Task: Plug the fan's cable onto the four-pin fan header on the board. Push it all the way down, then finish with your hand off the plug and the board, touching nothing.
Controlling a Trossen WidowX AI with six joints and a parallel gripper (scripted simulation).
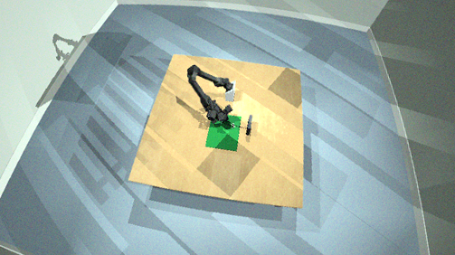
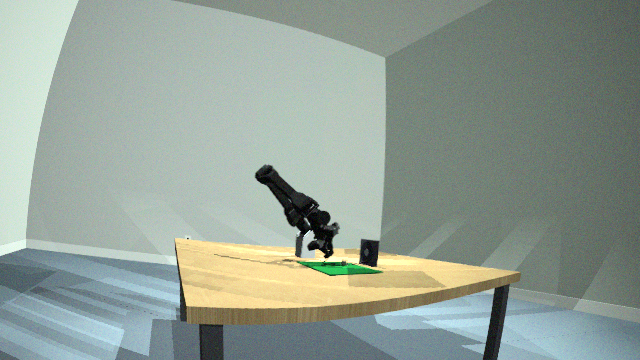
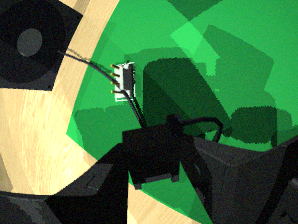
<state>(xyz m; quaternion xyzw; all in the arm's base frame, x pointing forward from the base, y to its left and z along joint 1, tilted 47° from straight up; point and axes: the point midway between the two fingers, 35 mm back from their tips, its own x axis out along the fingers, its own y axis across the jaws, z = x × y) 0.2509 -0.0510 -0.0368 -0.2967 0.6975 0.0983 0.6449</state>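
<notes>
Right now my gripper tip is 80 mm short of the green board, 60 mm above it and 10 mm to the left of it. Round my gripper tip: black fan: 180 mm to the left, 30 mm ahead, 10 mm above; fan cable plug: 10 mm to the right, 10 mm behind.
</notes>
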